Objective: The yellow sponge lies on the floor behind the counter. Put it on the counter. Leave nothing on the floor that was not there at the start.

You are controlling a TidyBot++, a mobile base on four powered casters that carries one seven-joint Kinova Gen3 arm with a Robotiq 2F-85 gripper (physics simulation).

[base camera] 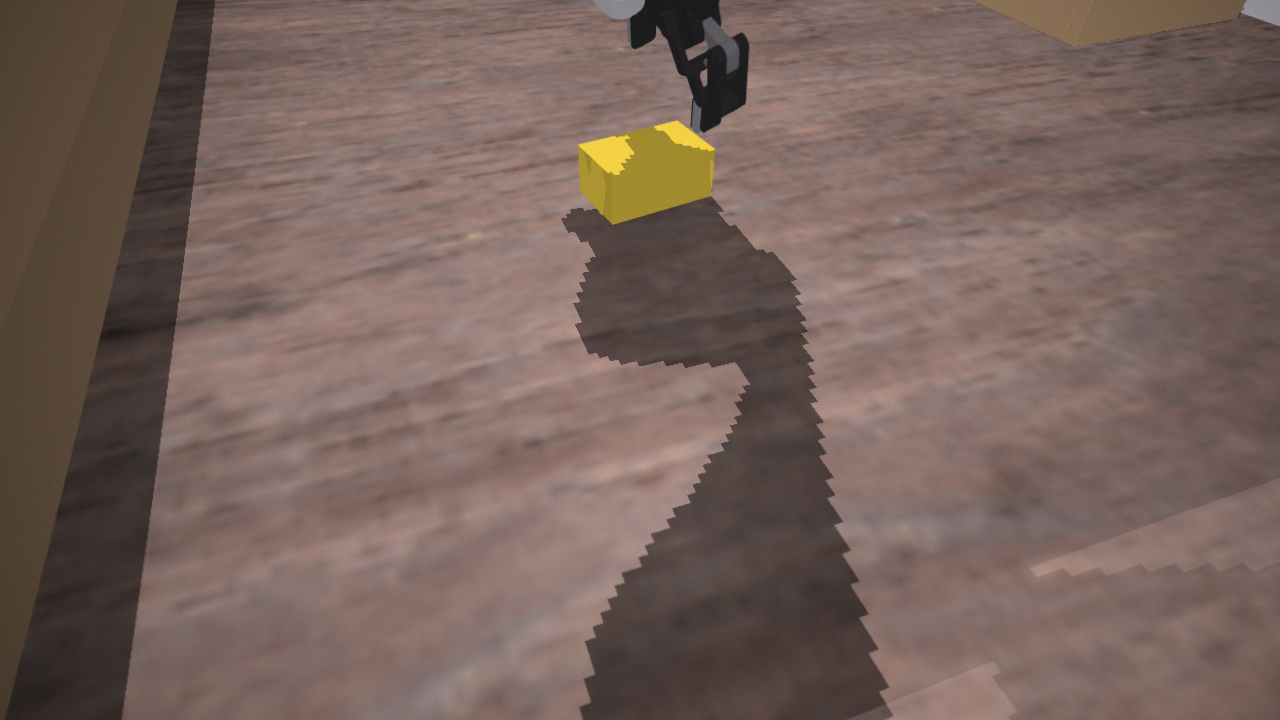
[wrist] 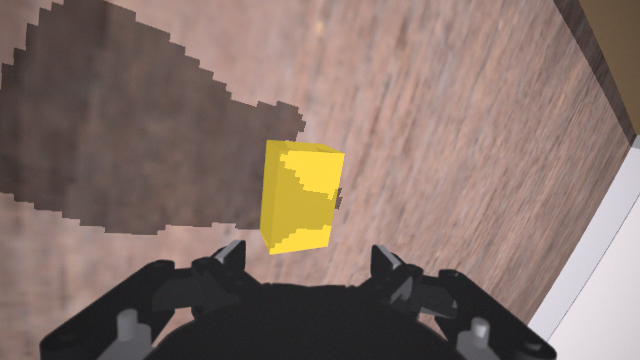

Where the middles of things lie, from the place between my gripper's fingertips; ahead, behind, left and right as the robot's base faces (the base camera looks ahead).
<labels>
The yellow sponge (base camera: 627,176) lies 80 mm below my hand, 20 mm to the left of it and 20 mm ahead of it.
</labels>
